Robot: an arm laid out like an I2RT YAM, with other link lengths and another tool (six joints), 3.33 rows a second.
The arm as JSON. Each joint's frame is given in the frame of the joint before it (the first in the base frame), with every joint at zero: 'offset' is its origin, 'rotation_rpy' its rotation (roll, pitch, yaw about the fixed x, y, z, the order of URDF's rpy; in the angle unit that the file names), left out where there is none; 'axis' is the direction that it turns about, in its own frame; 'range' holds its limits. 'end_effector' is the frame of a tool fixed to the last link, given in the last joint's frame.
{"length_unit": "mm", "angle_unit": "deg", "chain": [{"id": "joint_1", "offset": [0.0, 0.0, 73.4], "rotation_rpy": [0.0, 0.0, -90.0], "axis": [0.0, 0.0, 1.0], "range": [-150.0, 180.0]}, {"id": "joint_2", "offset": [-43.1, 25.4, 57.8], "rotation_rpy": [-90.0, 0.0, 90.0], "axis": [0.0, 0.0, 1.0], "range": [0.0, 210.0]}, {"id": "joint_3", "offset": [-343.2, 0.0, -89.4], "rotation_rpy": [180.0, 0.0, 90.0], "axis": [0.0, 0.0, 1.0], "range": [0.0, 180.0]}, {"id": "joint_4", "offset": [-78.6, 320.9, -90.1], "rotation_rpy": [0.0, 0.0, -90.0], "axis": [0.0, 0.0, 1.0], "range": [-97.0, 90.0]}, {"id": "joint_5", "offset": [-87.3, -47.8, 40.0], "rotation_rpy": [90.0, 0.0, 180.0], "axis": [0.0, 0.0, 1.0], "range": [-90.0, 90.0]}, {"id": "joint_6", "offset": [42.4, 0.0, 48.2], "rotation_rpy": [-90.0, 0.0, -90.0], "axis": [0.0, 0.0, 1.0], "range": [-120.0, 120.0]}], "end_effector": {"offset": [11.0, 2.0, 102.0], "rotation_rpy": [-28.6, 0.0, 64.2]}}
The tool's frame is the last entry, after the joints.
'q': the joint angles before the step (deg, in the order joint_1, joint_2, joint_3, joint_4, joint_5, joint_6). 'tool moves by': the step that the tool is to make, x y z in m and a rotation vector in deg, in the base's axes. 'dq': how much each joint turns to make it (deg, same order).
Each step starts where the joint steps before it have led.
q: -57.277, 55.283, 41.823, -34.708, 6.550, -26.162
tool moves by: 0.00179, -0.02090, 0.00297, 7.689, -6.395, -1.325
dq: -6.208, 5.830, 4.524, -2.285, -10.299, 2.293
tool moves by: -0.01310, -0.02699, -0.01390, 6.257, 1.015, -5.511
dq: -4.162, 6.989, 3.755, -2.735, -0.577, 2.070
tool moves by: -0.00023, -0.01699, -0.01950, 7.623, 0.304, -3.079
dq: -1.665, 7.341, 3.716, -3.361, -1.520, 2.459
